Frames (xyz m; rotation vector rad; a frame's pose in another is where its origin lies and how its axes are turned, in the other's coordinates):
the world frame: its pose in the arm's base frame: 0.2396 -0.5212 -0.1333 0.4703 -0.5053 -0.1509
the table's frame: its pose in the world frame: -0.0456 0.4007 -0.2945 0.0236 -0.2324 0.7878
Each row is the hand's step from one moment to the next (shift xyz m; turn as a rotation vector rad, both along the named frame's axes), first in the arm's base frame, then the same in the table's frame.
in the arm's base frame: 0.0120 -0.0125 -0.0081 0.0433 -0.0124 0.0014
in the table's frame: -0.0049 -0.0169 -0.0075 0.0183 -0.0346 -0.0224
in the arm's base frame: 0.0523 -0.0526 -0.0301 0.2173 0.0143 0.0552
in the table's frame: -0.0165 -0.0722 -0.0304 0.1573 -0.1112 -0.1156
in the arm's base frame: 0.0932 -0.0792 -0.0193 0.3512 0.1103 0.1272
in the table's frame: 0.0029 -0.1174 -0.0393 0.3155 -0.1085 -0.2009
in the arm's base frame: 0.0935 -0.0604 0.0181 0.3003 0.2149 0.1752
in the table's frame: 0.0393 -0.1028 -0.0246 0.3655 0.0056 -0.1828
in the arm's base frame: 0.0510 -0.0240 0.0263 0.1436 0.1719 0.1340
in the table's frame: 0.0376 -0.0491 -0.0071 0.2393 0.0588 -0.0862
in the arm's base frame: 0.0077 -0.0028 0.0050 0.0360 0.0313 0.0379
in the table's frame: 0.0068 -0.0067 -0.0008 0.0591 0.0049 -0.0139
